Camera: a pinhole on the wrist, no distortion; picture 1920 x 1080 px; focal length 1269.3 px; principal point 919.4 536.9 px. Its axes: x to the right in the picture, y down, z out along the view. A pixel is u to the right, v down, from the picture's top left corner.
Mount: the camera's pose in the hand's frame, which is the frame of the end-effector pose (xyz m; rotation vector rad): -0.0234 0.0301 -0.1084 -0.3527 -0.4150 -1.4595
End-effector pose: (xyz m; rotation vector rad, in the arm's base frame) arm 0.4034 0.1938 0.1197 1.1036 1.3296 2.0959
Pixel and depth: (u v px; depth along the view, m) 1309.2 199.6 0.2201
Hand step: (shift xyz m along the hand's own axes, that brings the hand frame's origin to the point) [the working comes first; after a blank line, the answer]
In the camera's frame: 0.0676 -0.0585 0.2201

-0.0899 0.0700 0.1161
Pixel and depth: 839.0 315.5 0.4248
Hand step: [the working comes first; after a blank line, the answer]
In the camera's frame: -0.0269 -0.0741 0.4248

-0.1232 0.2484 0.2509
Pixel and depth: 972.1 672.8 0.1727
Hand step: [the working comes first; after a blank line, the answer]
In the camera's frame: 0.0072 0.0185 0.1727

-0.0144 0.1070 0.0472
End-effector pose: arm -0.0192 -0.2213 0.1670 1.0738 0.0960 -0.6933
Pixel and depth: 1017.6 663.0 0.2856
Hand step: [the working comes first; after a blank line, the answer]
In the camera's frame: 0.0221 0.0284 0.2856

-0.0100 0.1481 0.1538
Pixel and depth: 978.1 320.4 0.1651
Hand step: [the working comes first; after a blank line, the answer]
In the camera's frame: 0.0076 -0.0282 0.1651

-0.0604 0.0991 0.0399
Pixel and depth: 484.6 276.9 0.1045
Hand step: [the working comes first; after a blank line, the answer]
In the camera's frame: -0.0358 -0.0214 0.1045

-0.0530 0.1091 -0.0340
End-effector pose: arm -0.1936 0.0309 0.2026 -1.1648 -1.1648 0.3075
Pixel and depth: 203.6 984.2 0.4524
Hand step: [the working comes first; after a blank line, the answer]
In the camera's frame: -0.2551 0.1594 0.4524

0.0934 0.4810 0.1712
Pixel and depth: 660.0 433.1 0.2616
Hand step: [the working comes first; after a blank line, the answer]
In the camera's frame: -0.0535 -0.0214 0.2616

-0.0630 0.1989 0.0958
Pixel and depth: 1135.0 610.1 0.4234
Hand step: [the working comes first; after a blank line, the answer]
In the camera's frame: 0.0719 0.0244 0.4234

-0.0186 0.1692 0.2986
